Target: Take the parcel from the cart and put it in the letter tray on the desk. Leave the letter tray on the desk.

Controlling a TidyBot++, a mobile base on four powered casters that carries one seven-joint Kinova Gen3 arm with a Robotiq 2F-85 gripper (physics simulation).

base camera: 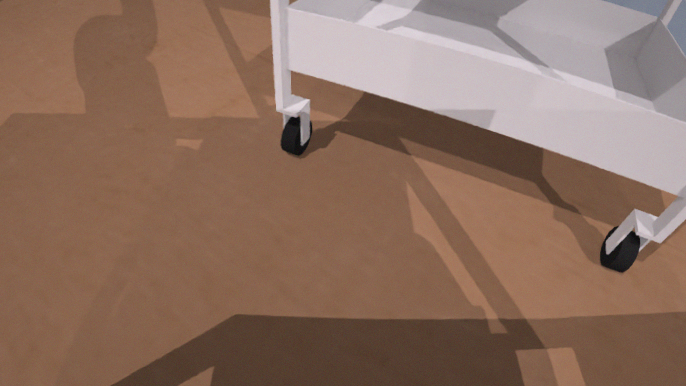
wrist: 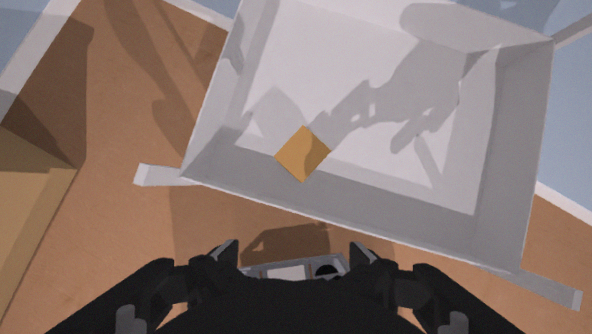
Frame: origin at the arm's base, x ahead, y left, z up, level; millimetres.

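Where they show: gripper, fingertip midpoint: [wrist: 293, 253].
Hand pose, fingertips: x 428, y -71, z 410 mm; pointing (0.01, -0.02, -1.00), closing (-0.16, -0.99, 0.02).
After its pixels a point has its place.
The parcel [wrist: 302, 154] @(x 516, y -95, z 316 mm) is a small orange box in the wrist view, inside the upper tray of the white cart, near its front wall and turned like a diamond. The cart [base camera: 440, 82] @(x 436, y -100, z -232 mm) [wrist: 350, 212] @(x 426, y -159, z 266 mm) also shows in the base camera view, where its lower tray, posts and black wheels are seen. My gripper [wrist: 293, 253] @(x 428, y -71, z 410 mm) is open and empty, its fingers wide apart. In the wrist view the fingertips lie below the cart's near edge in the picture, with the parcel further up. The desk and the letter tray cannot be made out in either view.
In the wrist view a tan, wooden-looking piece of furniture [wrist: 25, 215] @(x 492, y 1051, z -232 mm) stands at the left edge. A handle bar [wrist: 162, 175] @(x 508, y 55, z 360 mm) sticks out from the cart's corner. Part of the robot's grey base [wrist: 287, 272] @(x 101, y -6, z -307 mm) shows between the fingers. Shadows cross the brown floor [base camera: 200, 240] @(x 359, y 141, z -397 mm).
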